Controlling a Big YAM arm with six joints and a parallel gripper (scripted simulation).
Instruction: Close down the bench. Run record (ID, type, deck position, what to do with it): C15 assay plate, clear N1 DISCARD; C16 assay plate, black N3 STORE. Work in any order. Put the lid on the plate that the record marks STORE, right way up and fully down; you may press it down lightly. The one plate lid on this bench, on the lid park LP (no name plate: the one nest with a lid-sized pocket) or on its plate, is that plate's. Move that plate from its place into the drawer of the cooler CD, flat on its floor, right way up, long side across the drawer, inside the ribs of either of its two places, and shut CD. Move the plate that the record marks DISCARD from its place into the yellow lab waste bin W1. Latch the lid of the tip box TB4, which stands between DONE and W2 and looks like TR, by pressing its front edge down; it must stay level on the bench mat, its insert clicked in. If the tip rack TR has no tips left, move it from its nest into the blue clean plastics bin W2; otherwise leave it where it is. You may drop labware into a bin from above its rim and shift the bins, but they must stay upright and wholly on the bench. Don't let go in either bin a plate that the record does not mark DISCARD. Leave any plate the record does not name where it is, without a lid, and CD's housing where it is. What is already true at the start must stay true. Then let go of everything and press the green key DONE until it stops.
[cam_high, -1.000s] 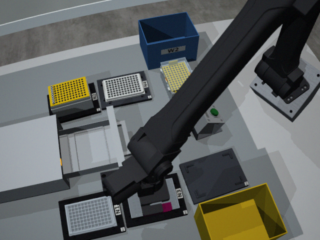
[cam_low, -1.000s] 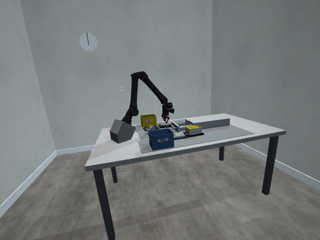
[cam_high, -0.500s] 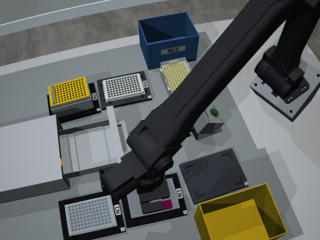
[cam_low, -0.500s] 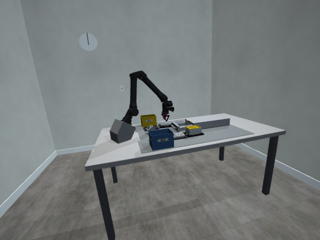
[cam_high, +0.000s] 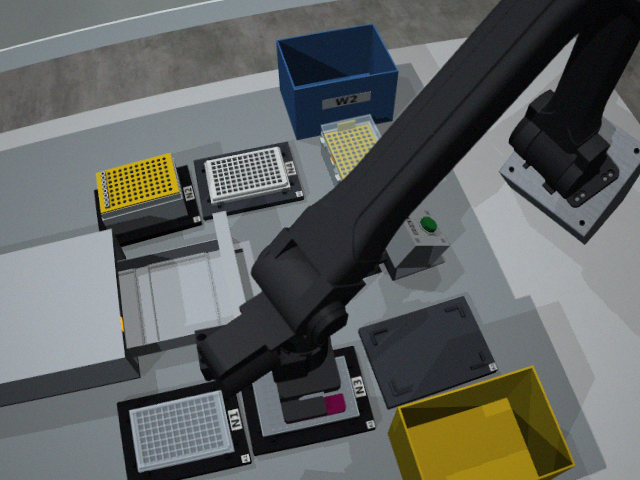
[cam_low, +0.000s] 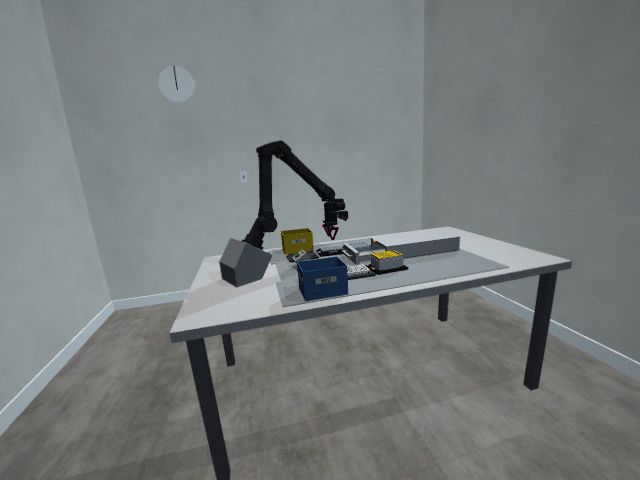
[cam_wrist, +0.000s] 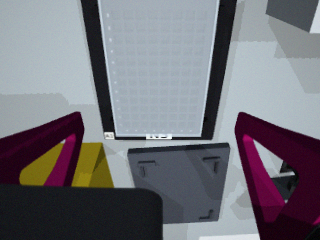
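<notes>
Now: hand 7 cm above the plate lid. The rest, counted from my hand: nest n1: 17 cm ahead, 9 cm below, 2 cm to the right; then nest N3: 9 cm below; then black plate: 8 cm below.
</notes>
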